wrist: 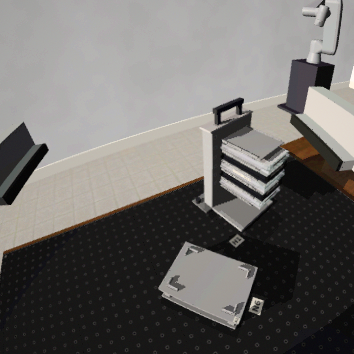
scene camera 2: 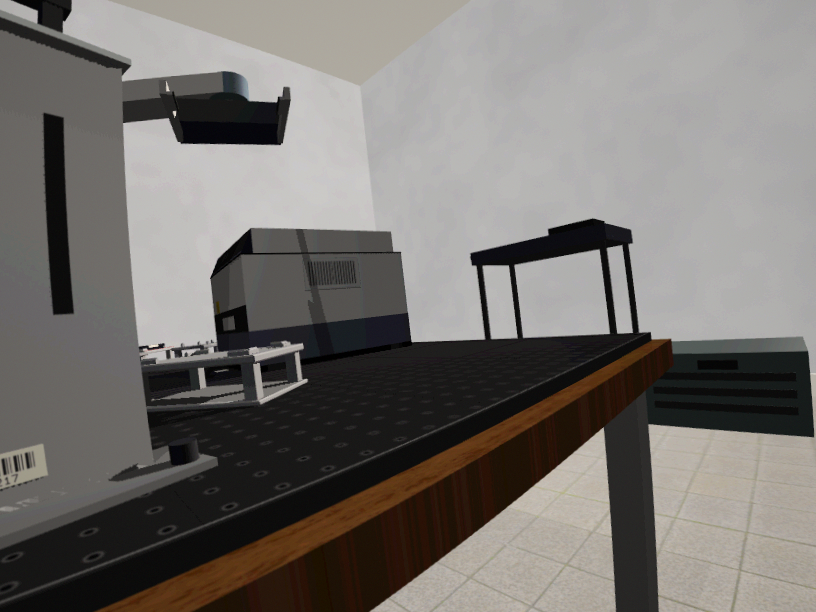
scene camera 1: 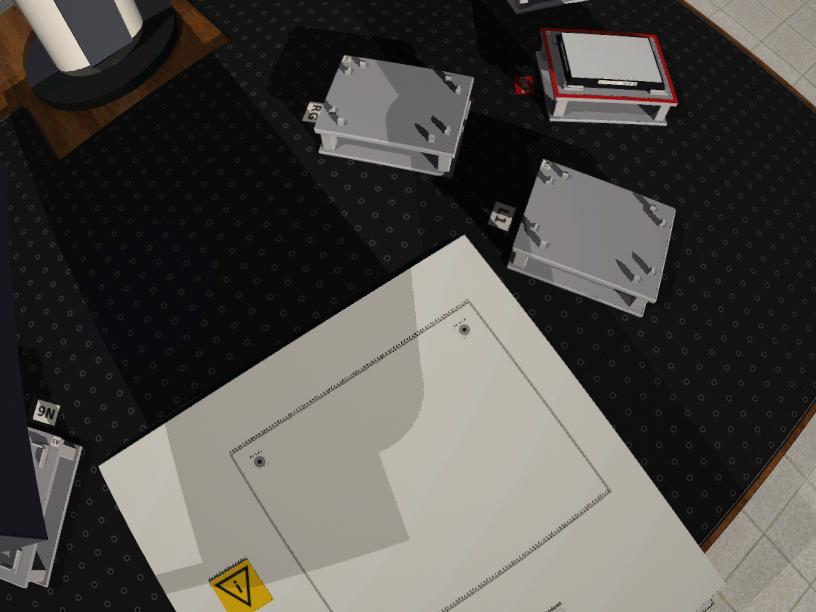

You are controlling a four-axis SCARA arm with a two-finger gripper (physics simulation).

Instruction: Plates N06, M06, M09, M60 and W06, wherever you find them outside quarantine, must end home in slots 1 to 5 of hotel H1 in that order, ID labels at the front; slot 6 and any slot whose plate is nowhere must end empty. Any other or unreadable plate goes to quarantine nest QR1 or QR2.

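Places are measured from the arm's base along level axes (x right, y up, z back), in metres.
Pixels of known places: gripper, between the fingertips: (wrist: 162, 114) (scene camera 2: 227, 89); arm's base, origin of its link: (scene camera 1: 102, 47).
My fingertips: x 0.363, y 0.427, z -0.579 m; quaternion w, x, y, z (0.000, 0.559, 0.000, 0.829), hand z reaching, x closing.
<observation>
For each thing: its top centre in the pictures, then the offset to it from my fingertips. "pt": a spot on its surface instead.
- Nest N6, centre of its top: (scene camera 2: 217, 349) (wrist: 208, 277) dx +0.047, dy -0.358, dz +0.056 m
- red-rimmed quarantine nest, a spot on its surface: (scene camera 1: 670, 75) pt dx -0.936, dy -0.414, dz -0.036 m
- plate, centre of its top: (scene camera 1: 611, 56) dx -0.829, dy -0.350, dz +0.011 m
- Nests RG, centre of its top: (scene camera 1: 395, 96) dx -0.576, dy -0.354, dz +0.133 m
- L1, centre of its top: (scene camera 1: 601, 222) (scene camera 2: 209, 339) dx -0.631, dy -0.354, dz -0.135 m
- large white-topped machine, centre of its top: (scene camera 1: 407, 544) (scene camera 2: 299, 245) dx -0.265, dy -0.162, dz -0.243 m
My gripper (scene camera 2: 227, 115) (wrist: 162, 114) is open and empty, high above the table. Hotel H1 (scene camera 2: 92, 197) (wrist: 207, 167) stands upright; in the wrist view it holds a stack of several plates (wrist: 245, 175) whose IDs are too small to read. Nest N6 (wrist: 210, 282) in front of it is bare in the wrist view; a dark shape partly covers it in scene camera 1. The red-rimmed quarantine nest (scene camera 1: 670, 75) holds a plate (scene camera 1: 612, 57) with a light top and an unreadable label. Nests RG (scene camera 1: 395, 108) and L1 (scene camera 1: 596, 230) bear no plate.
A large white-topped machine (scene camera 1: 500, 408) (scene camera 2: 329, 293) stands on the black table. A round robot base (scene camera 1: 98, 85) is at the back left in scene camera 1. A tall cart (scene camera 2: 547, 250) and a dark cabinet (scene camera 2: 731, 411) stand beyond the table.
</observation>
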